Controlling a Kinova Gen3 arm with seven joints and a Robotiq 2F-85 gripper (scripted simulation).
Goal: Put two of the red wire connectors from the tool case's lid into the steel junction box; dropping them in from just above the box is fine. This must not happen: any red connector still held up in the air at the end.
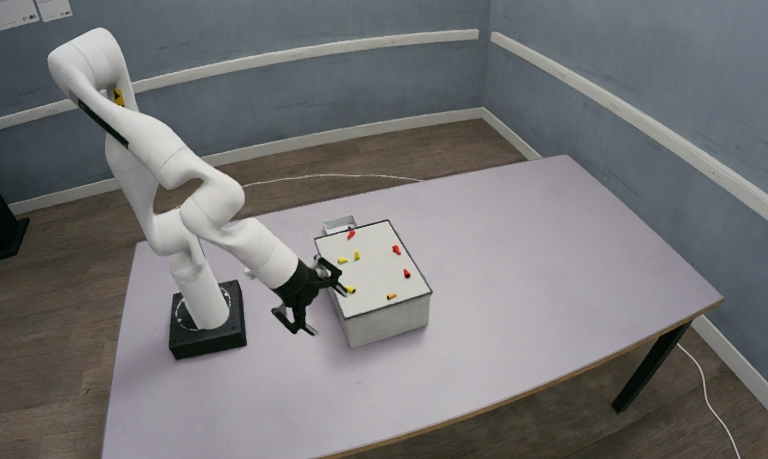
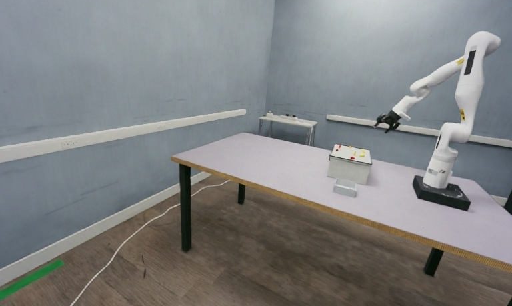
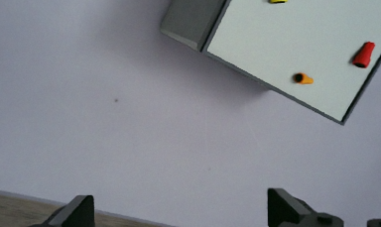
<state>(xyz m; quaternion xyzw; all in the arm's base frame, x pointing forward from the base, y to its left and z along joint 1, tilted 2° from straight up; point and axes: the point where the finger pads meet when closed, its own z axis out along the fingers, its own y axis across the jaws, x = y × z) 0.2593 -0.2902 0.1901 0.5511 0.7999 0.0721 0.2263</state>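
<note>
The grey tool case is 17 cm ahead of my hand, 21 cm to the left of it and 17 cm below it. From my hand the other things lie so: orange connector: 17 cm ahead, 9 cm to the left, 13 cm below.
</note>
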